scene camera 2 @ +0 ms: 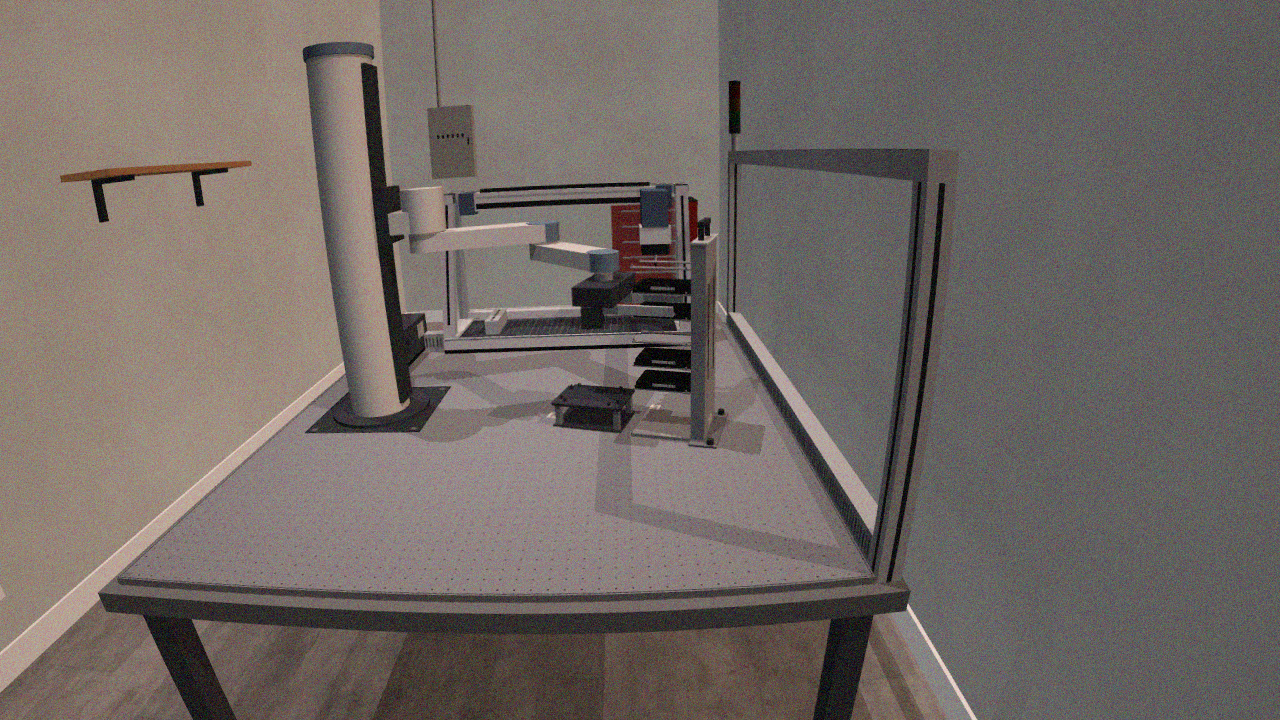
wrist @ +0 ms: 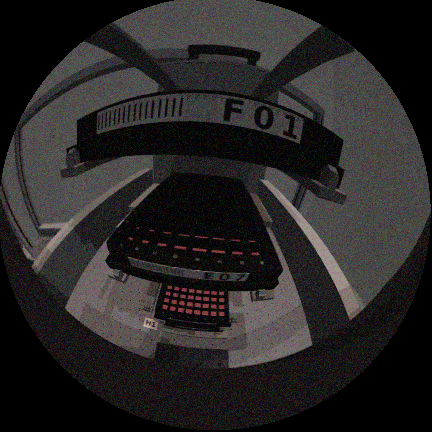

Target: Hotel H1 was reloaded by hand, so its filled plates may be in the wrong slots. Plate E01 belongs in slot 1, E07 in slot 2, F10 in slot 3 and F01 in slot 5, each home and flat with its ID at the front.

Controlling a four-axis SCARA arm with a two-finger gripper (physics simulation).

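Seen in the pictures: gripper, fingertip midpoint: [scene camera 2: 678, 305] [wrist: 203, 181]; arm's base, link origin: [scene camera 2: 382, 412].
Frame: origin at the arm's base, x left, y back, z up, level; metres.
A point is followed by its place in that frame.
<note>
In scene camera 2, hotel H1 [scene camera 2: 703, 340] {x -0.243, y -0.795, z 0.242 m} holds dark plates at several heights. The gripper [scene camera 2: 660, 306] {x -0.156, y -0.751, z 0.294 m} is shut on plate E07 [wrist: 200, 210] {x -0.146, y -0.710, z 0.289 m}, which lies flat within the hotel bay under plate F01 [scene camera 2: 662, 286] {x -0.189, y -0.716, z 0.344 m} [wrist: 205, 139]. F01 sits level on its ledges, ID at the front. E07's ID also faces the front; slot ledges [wrist: 118, 276] {x -0.099, y -0.673, z 0.278 m} show below it, apart from it. A lower plate with red wells [wrist: 195, 302] {x -0.141, y -0.692, z 0.180 m} has no readable ID. Two lower plates [scene camera 2: 662, 358] {x -0.174, y -0.715, z 0.183 m} [scene camera 2: 662, 382] {x -0.174, y -0.715, z 0.129 m} sit in the hotel; which IDs they bear cannot be read. The fingertips are hard to make out in the wrist view.
A low black stand [scene camera 2: 593, 399] {x -0.122, y -0.560, z 0.073 m} stands in front of the hotel. The white arm column [scene camera 2: 353, 232] {x -0.070, y -0.025, z 0.474 m} is at the left. A framed gantry [scene camera 2: 554, 341] {x 0.450, y -0.411, z 0.042 m} stands behind, and a clear guard frame [scene camera 2: 913, 376] {x -0.725, y -1.010, z 0.333 m} runs along the table's right edge.
</note>
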